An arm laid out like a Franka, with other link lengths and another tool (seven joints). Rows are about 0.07 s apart.
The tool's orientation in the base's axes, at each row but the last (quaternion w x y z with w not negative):
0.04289 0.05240 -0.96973 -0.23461
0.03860 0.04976 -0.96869 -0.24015
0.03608 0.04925 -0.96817 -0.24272
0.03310 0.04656 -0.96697 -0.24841
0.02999 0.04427 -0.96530 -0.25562
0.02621 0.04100 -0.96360 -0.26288
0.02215 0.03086 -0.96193 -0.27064
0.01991 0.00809 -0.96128 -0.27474
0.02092 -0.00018 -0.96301 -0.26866
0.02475 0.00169 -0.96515 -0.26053
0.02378 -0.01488 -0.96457 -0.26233
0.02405 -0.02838 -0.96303 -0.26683
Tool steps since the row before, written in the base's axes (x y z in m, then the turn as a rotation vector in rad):
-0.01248 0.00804 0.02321 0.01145 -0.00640 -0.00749
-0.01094 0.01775 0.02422 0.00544 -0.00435 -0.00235
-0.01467 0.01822 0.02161 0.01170 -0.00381 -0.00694
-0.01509 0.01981 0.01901 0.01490 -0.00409 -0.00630
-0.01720 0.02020 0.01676 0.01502 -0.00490 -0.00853
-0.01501 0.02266 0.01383 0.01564 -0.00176 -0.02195
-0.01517 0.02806 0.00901 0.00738 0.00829 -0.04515
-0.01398 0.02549 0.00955 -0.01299 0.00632 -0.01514
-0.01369 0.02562 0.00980 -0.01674 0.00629 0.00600
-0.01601 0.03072 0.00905 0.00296 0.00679 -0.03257
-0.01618 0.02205 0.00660 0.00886 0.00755 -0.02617
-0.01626 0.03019 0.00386 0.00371 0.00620 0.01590
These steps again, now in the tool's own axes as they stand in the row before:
0.01275 0.01879 -0.01560 -0.01100 -0.01004 0.00252
0.01005 0.02783 -0.01208 -0.00502 -0.00535 -0.00047
0.01350 0.02736 -0.00913 -0.01150 -0.00754 0.00323
0.01366 0.02758 -0.00585 -0.01462 -0.00771 0.00226
0.01566 0.02700 -0.00324 -0.01474 -0.00953 0.00379
0.01324 0.02747 0.00061 -0.01604 -0.01370 0.01687
0.01336 0.02932 0.00779 -0.00912 -0.01686 0.04236
0.01361 0.02675 0.00595 0.01230 -0.00258 0.01673
0.01379 0.02683 0.00543 0.01690 0.00829 -0.00120
0.01592 0.03095 0.00842 -0.00459 -0.01049 0.03138
0.01687 0.02167 0.00611 -0.01013 -0.00635 0.02603
0.01772 0.02672 0.01276 -0.00246 0.01371 -0.01054

